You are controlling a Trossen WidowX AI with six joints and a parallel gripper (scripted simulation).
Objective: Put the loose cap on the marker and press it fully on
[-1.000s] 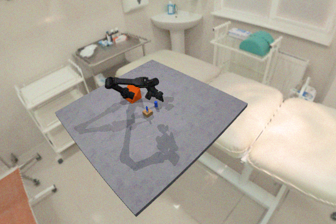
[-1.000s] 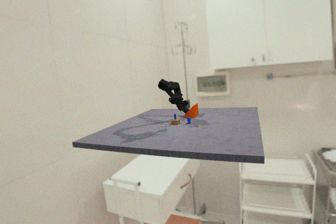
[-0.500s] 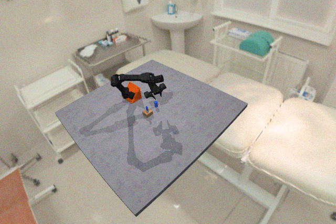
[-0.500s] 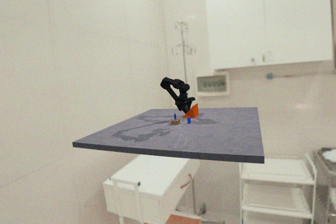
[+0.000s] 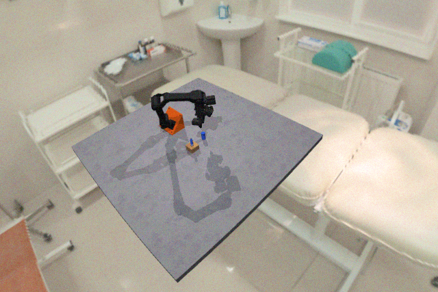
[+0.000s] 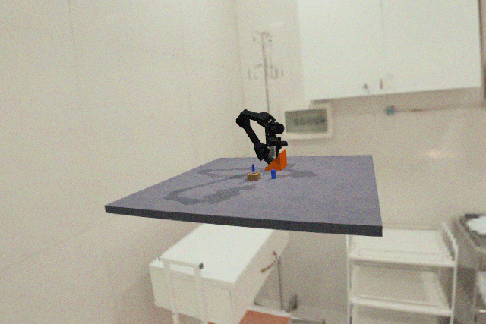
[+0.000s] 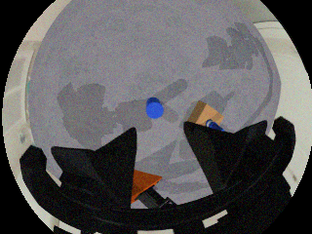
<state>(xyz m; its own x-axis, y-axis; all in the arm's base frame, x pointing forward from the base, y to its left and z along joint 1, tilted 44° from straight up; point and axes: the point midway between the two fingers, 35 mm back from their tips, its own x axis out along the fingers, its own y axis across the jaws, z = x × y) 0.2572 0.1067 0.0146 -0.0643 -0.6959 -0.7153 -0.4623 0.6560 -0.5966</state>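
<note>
The blue cap is 90 mm below my gripper tip. From my gripper tip the other things lie so: holder block (10 mm ahead, 120 mm to the right, 100 mm below).
</note>
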